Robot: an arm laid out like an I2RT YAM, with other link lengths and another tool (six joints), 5 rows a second.
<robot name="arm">
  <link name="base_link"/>
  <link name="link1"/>
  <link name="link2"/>
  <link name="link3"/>
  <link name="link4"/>
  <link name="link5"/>
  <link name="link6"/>
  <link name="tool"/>
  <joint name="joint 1" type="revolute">
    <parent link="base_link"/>
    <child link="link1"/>
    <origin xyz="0 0 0.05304" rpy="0 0 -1.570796"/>
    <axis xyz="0 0 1"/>
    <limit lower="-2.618" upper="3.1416"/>
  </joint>
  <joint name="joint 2" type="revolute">
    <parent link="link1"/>
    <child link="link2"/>
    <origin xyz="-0.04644 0.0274 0.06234" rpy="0 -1.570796 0"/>
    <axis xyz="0 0 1"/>
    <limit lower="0" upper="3.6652"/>
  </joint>
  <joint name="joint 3" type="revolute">
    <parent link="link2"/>
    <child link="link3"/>
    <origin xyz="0 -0.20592 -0.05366" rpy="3.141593 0 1.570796"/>
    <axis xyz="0 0 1"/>
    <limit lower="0" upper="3.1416"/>
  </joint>
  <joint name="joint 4" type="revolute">
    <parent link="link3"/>
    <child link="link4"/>
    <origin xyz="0.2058 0.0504 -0.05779" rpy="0 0 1.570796"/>
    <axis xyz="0 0 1"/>
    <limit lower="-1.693" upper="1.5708"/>
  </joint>
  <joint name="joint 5" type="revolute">
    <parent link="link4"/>
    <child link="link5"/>
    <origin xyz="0.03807 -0.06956 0.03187" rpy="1.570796 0 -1.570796"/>
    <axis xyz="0 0 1"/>
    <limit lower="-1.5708" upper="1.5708"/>
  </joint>
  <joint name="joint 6" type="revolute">
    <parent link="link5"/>
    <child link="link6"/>
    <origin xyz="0.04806 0 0.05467" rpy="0 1.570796 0"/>
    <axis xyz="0 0 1"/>
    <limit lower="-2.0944" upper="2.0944"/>
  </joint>
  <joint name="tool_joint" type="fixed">
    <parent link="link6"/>
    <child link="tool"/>
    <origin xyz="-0.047 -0.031 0.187" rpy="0 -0.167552 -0.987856"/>
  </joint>
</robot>
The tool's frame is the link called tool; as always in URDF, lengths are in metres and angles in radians.
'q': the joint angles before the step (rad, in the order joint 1, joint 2, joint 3, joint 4, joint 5, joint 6). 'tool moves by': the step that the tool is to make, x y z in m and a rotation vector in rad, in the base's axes. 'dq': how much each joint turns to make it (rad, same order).
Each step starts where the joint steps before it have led.
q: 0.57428 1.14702 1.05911 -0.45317 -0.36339 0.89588
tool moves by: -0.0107 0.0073 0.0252 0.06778 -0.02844 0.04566
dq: 0.00066 -0.03375 0.00717 0.02576 -0.05946 0.01551
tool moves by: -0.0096 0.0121 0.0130 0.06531 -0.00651 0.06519
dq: 0.00155 0.01064 -0.01559 0.07651 -0.07958 0.02068
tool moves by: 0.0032 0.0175 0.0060 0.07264 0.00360 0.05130
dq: 0.00218 0.07163 -0.02245 0.15407 -0.06949 0.04555
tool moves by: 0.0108 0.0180 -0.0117 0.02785 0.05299 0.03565
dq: 0.00292 0.13664 0.01907 0.11374 -0.04930 0.04491
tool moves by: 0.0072 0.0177 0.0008 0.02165 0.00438 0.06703
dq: 0.00074 0.13978 0.09562 0.04889 -0.06923 -0.00575
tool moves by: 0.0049 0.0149 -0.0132 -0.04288 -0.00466 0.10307
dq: -0.00353 0.18224 0.19044 -0.09759 -0.08271 -0.10423
